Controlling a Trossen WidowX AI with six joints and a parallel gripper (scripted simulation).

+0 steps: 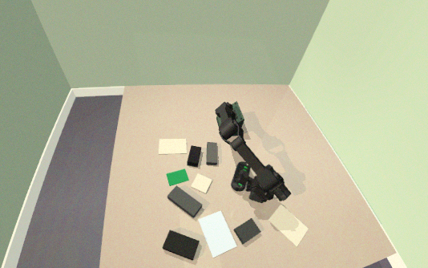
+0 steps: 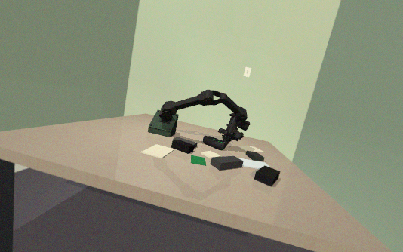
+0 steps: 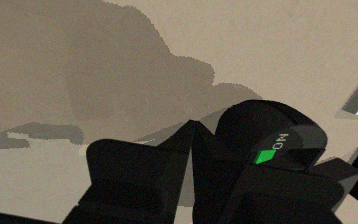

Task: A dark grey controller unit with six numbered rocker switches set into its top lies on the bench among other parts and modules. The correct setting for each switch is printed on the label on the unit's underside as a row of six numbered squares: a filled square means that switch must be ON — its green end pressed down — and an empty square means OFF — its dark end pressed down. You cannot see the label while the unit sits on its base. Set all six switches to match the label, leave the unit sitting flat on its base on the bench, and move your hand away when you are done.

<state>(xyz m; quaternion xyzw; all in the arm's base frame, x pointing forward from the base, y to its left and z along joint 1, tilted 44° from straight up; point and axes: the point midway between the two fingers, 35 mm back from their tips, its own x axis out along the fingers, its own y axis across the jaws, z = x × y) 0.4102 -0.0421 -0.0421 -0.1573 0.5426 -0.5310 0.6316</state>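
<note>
Right now my gripper tip is 23 cm past the grey module, 13 cm to the left of it and 1 cm below it. Also, from my gripper tip: cream tile 21 cm to the right, 6 cm behind; cream card 19 cm ahead, 15 cm to the left; white sheet 18 cm to the right, 17 cm ahead.
</note>
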